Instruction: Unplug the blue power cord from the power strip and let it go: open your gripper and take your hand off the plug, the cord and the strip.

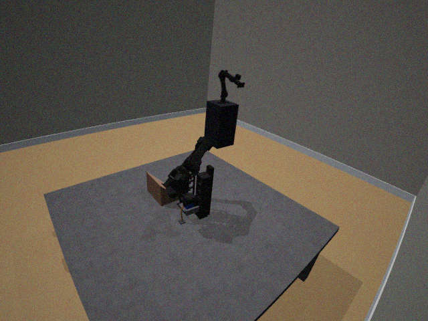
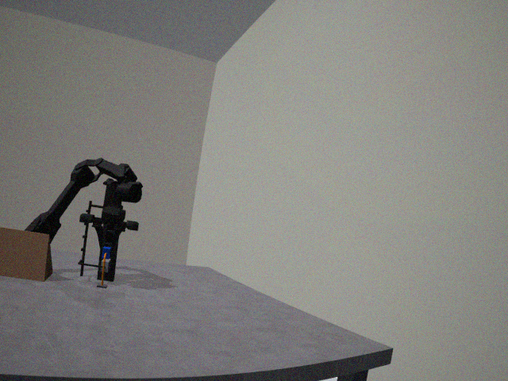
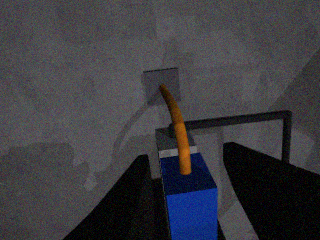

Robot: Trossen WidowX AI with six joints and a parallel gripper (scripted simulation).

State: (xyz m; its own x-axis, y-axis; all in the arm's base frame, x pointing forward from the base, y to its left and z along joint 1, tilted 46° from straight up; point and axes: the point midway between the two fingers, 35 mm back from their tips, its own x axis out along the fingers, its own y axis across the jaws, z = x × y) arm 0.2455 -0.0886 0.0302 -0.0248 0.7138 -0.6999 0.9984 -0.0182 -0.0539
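Right now my gripper tip is 60 mm to the right of the blue plug and 10 mm above it.
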